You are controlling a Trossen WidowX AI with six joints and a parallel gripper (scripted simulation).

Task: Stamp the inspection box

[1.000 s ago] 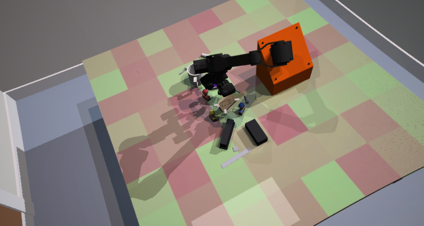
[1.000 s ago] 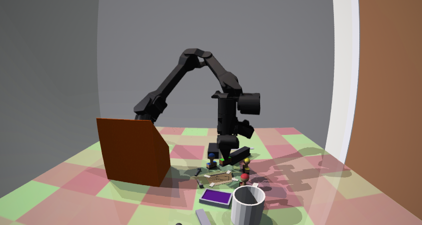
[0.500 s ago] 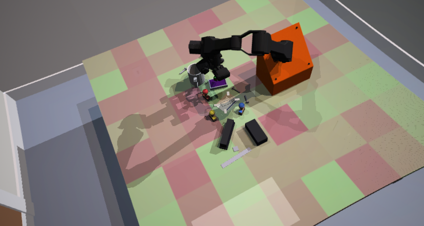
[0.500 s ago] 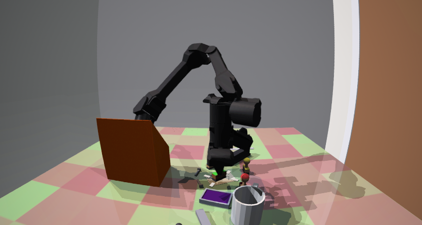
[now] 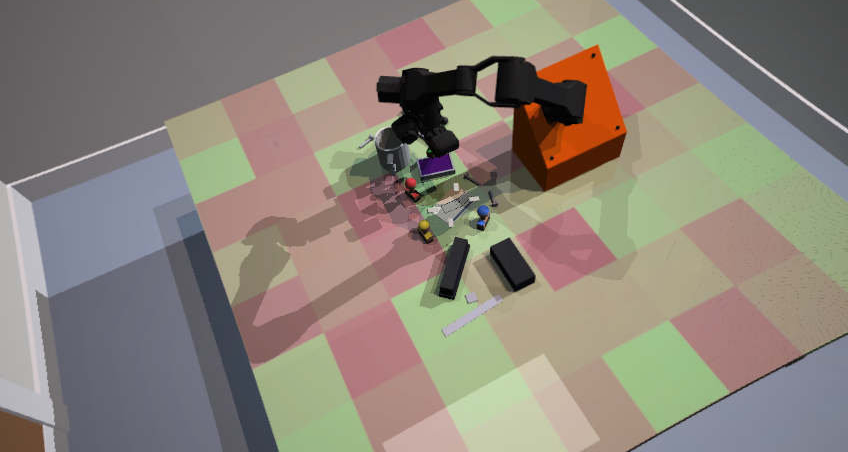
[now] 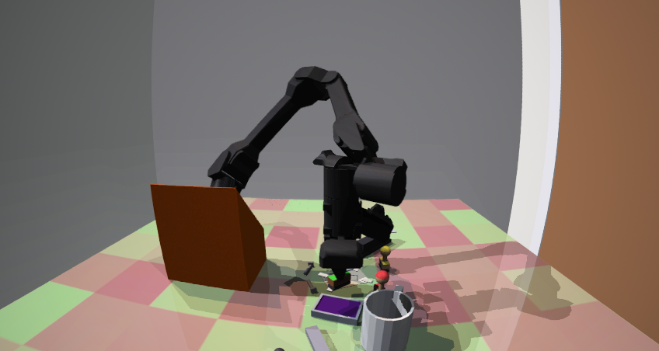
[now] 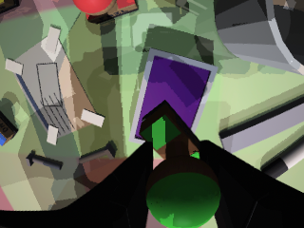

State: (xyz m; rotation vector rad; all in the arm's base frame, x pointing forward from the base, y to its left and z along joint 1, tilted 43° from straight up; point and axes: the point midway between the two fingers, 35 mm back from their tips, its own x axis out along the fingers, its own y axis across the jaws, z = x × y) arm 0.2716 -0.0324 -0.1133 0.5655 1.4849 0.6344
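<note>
Now: gripper tip 80 mm above the ink pad. The rest, counted from my gripper tip: grey bar: 120 mm to the right, 80 mm below, 20 mm behind; green-knobbed stamp: right at my gripper tip; red-knobbed stamp: 90 mm ahead, 70 mm below, 50 mm to the left.
</note>
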